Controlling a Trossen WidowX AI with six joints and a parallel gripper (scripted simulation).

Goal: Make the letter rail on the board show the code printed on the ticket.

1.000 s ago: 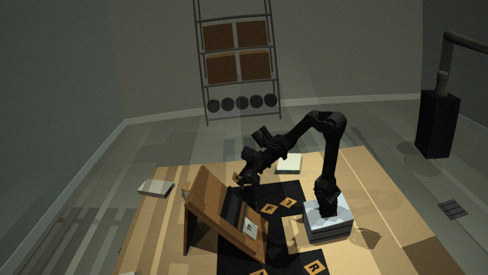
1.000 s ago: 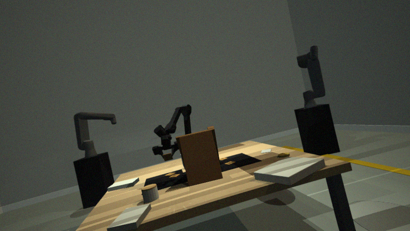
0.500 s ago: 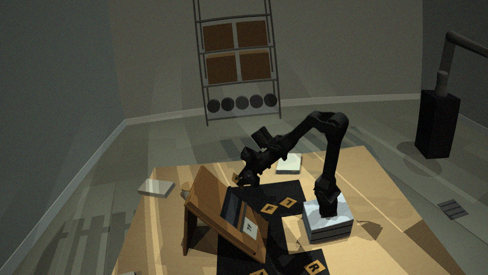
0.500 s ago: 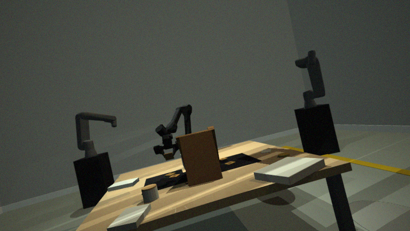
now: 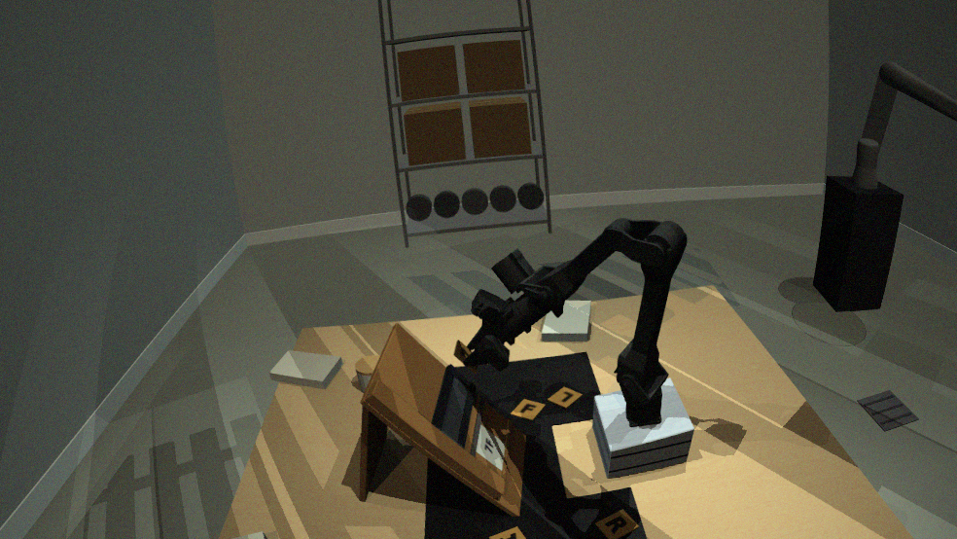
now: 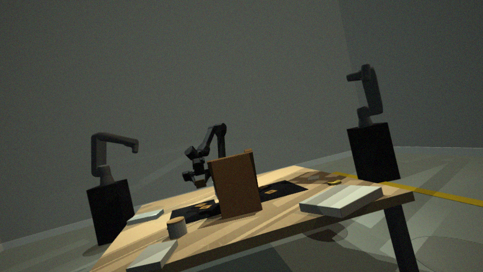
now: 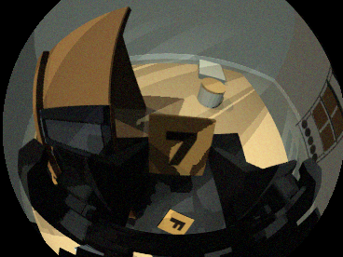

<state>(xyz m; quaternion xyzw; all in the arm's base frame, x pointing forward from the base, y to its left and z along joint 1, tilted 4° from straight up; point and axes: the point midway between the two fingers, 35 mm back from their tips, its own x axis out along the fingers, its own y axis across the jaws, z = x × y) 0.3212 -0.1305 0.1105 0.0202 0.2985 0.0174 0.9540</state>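
Right now the white ticket is 60 mm behind my gripper tip, 190 mm to the left of it and 80 mm below it. Round my gripper tip: card (240 mm behind, 680 mm to the left, 160 mm below); yellow disc (10 mm ahead, 720 mm to the left, 150 mm below).
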